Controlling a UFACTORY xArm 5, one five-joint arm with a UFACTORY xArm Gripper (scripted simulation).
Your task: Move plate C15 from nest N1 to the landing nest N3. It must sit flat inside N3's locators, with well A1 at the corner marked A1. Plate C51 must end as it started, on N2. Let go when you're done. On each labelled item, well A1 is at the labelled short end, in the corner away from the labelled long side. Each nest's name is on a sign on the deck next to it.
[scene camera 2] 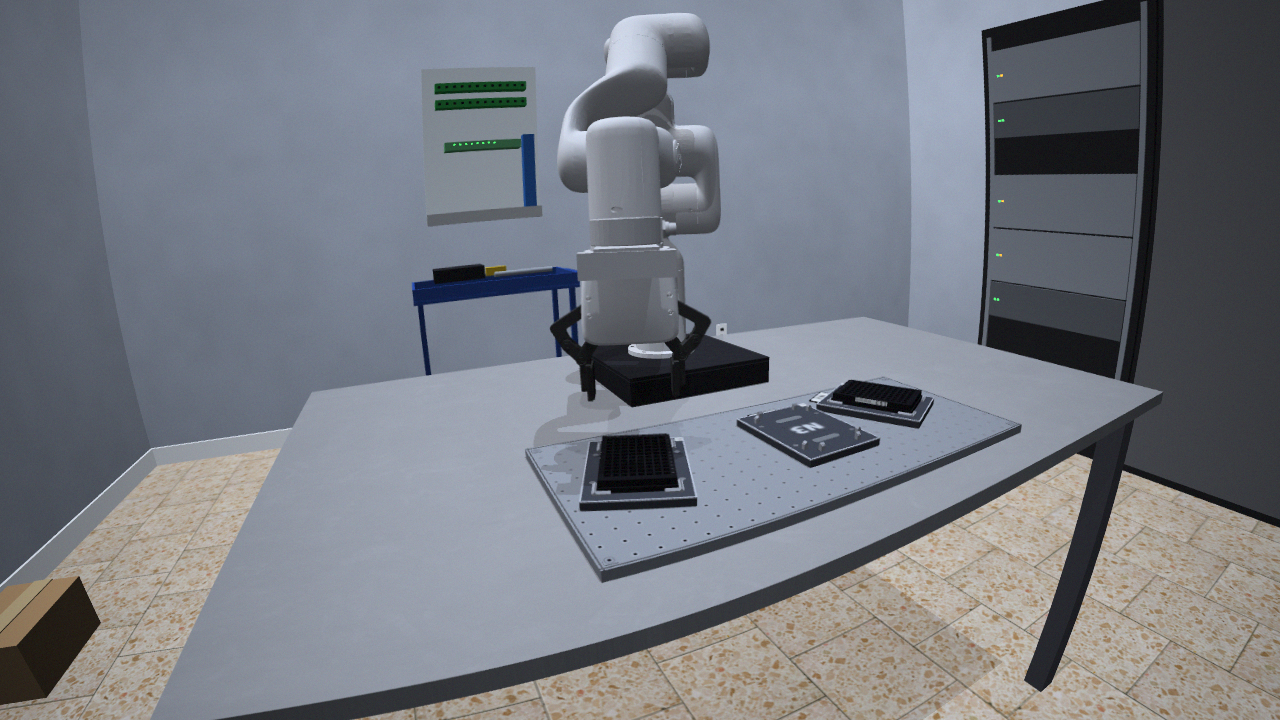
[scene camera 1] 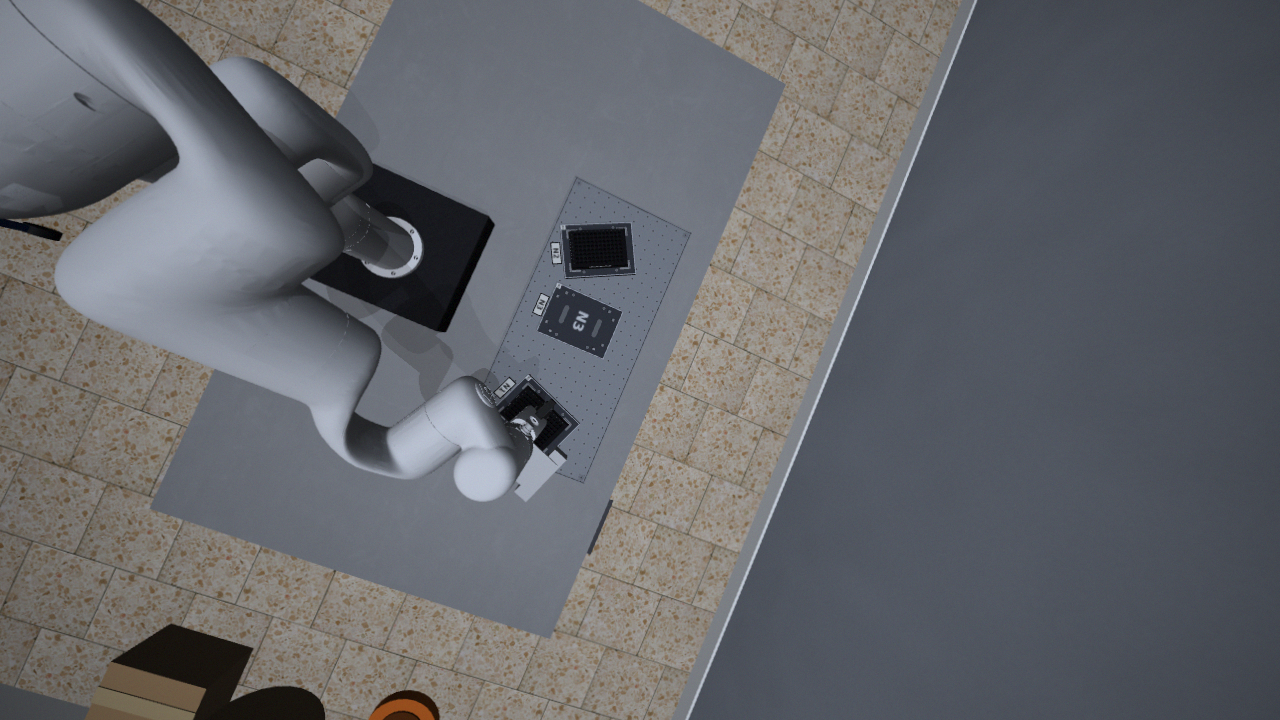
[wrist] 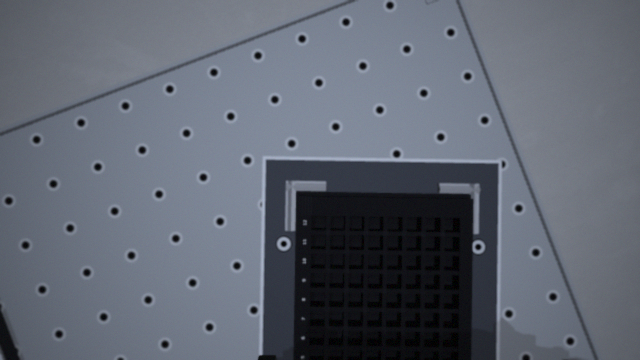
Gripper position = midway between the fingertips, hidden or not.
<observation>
I see my gripper (scene camera 2: 633, 395), a nest (scene camera 1: 558, 407) and a nest (scene camera 1: 600, 272).
My gripper also shows in scene camera 1 (scene camera 1: 528, 425).
</observation>
